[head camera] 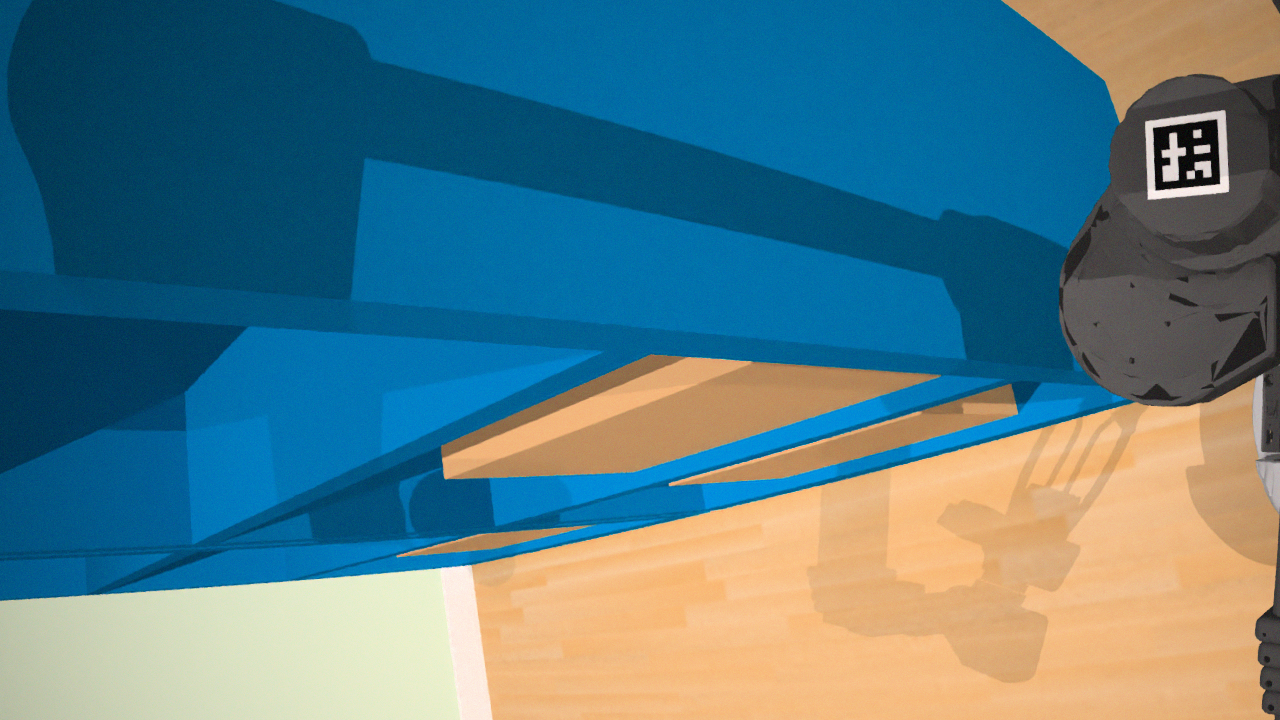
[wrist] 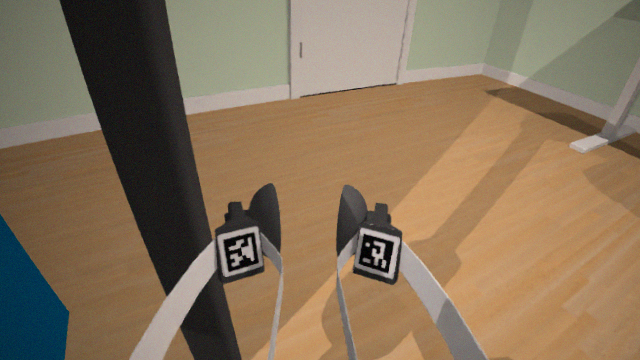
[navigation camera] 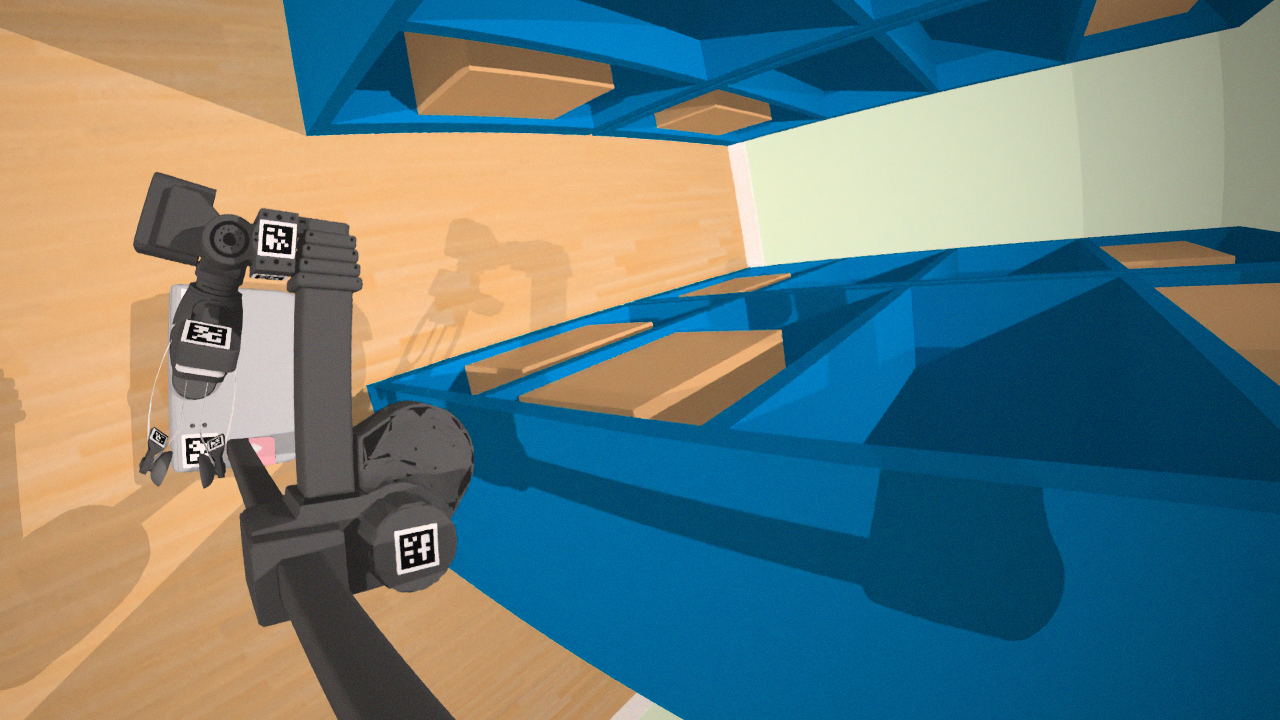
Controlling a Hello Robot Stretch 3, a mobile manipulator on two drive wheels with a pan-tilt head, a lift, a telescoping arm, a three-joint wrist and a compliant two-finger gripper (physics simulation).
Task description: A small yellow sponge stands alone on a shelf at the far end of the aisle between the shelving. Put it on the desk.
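Frame: origin at the robot's base, x left, y back, z up, level; millimetres.
Seen in the pictures: gripper, fingertip midpoint: (navigation camera: 182,484).
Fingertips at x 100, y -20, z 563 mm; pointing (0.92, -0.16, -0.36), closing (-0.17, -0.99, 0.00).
A point is followed by its place in that frame.
My gripper (navigation camera: 182,469) @(x 100, y -20, z 563 mm) (wrist: 308,209) @(x 100, y -20, z 563 mm) is open, with its two fingertips apart and nothing between them. It hangs over the robot's grey base (navigation camera: 268,358) @(x -37, y 124, z 160 mm) in the navigation view, with the wrist folded in. The yellow sponge does not show in these views. A white leg with a flat foot (wrist: 590,144) stands at the right edge of the wrist view. I cannot tell whether it belongs to the desk.
Blue shelving (head camera: 680,205) @(x 99, y 388, z 956 mm) (navigation camera: 572,564) @(x 251, y 433, z 720 mm) (wrist: 30,305) stands close beside the robot, and another blue unit (navigation camera: 326,53) @(x -632, y 171, z 250 mm) stands across the aisle. Brown boxes (head camera: 617,420) (navigation camera: 514,85) lie in compartments. A dark mast (wrist: 140,125) stands left of the fingers, and a white door (wrist: 350,45) is ahead.
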